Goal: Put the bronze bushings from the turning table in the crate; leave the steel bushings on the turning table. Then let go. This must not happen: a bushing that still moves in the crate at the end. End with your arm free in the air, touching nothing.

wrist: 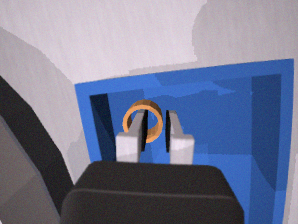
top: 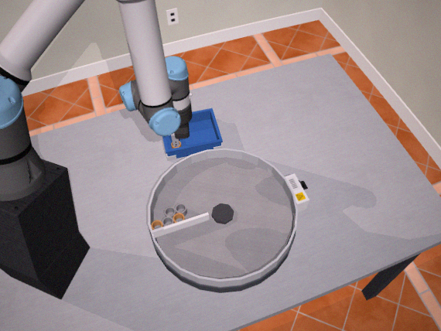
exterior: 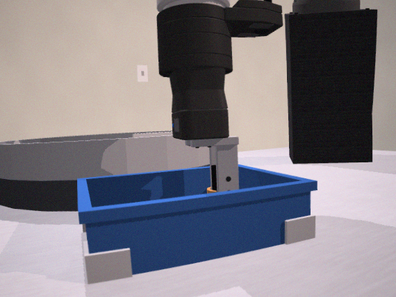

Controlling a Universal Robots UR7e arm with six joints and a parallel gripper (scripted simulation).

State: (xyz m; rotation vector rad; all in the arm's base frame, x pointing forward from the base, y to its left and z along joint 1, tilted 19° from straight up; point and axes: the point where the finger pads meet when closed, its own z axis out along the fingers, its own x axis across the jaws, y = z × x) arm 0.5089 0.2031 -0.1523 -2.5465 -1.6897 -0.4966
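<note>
Now: the blue crate 6 cm ahead of my hand, 2 cm below it and 1 cm to the left of it. Round my hand: turning table (32 cm to the right, 1 cm ahead, 1 cm above).
</note>
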